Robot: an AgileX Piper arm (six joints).
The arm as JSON. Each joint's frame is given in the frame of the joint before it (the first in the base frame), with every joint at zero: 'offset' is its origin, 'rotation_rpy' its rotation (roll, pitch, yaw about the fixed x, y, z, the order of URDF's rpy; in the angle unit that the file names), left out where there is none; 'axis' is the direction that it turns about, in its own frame. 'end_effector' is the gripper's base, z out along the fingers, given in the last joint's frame.
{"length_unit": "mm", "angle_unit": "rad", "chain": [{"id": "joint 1", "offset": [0.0, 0.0, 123.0], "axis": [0.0, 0.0, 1.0]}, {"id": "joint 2", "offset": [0.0, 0.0, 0.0], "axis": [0.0, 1.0, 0.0]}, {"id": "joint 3", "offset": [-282.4, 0.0, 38.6], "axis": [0.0, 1.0, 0.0]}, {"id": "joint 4", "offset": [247.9, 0.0, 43.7], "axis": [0.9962, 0.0, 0.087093]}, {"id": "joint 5", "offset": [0.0, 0.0, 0.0], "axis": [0.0, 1.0, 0.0]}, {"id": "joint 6", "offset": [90.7, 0.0, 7.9], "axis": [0.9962, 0.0, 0.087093]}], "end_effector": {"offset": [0.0, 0.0, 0.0], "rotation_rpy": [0.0, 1.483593, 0.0]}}
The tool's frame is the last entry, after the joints.
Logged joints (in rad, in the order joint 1, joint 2, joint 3, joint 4, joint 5, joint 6), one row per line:
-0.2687 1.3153 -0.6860 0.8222 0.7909 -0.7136
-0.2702 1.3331 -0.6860 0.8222 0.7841 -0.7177
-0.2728 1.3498 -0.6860 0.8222 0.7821 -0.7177
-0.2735 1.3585 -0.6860 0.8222 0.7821 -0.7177
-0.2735 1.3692 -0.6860 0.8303 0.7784 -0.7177
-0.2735 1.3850 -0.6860 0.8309 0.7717 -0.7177
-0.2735 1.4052 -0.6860 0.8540 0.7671 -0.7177
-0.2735 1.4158 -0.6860 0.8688 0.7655 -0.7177
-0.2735 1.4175 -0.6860 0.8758 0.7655 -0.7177
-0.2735 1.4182 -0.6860 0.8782 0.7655 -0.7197
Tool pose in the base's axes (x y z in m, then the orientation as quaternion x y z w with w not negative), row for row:
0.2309 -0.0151 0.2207 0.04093 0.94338 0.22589 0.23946
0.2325 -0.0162 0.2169 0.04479 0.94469 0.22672 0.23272
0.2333 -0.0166 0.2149 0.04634 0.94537 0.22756 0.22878
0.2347 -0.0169 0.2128 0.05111 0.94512 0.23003 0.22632
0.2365 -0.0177 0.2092 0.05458 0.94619 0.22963 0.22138
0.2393 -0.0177 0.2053 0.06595 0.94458 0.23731 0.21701
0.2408 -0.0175 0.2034 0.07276 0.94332 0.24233 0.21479
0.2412 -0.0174 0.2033 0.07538 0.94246 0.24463 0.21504
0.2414 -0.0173 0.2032 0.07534 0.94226 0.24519 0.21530
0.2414 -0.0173 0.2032 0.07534 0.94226 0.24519 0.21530
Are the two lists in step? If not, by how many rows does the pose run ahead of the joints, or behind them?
The pose runs 1 row ahead of the joints: the pose in row i belongs to the joints in row i + 1.
